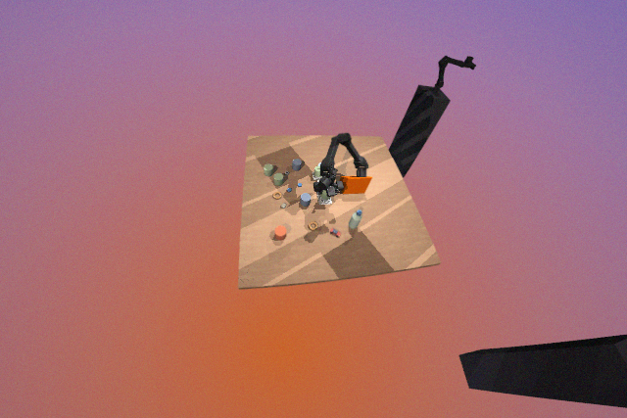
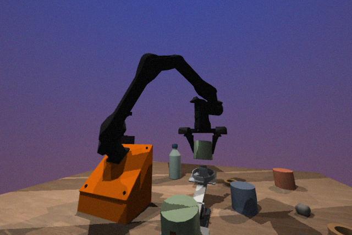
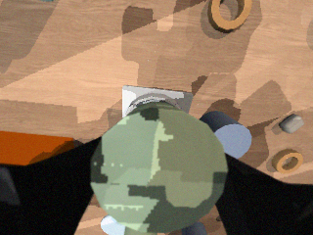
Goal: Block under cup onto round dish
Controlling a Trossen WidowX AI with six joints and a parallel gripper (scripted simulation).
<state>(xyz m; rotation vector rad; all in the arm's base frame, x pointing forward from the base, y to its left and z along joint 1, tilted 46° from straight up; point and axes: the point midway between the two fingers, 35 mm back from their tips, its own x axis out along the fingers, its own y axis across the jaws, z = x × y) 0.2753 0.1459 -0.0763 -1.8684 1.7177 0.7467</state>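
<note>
Right now the grey block is 10 mm to the right of my gripper tip and 60 mm below it. Also, from my gripper tip: balance beam (10 mm ahead, 140 mm to the right, 110 mm below); bottle (190 mm behind, 150 mm to the left, 40 mm below); red toy (60 mm behind, 210 mm to the left, 130 mm below).
</note>
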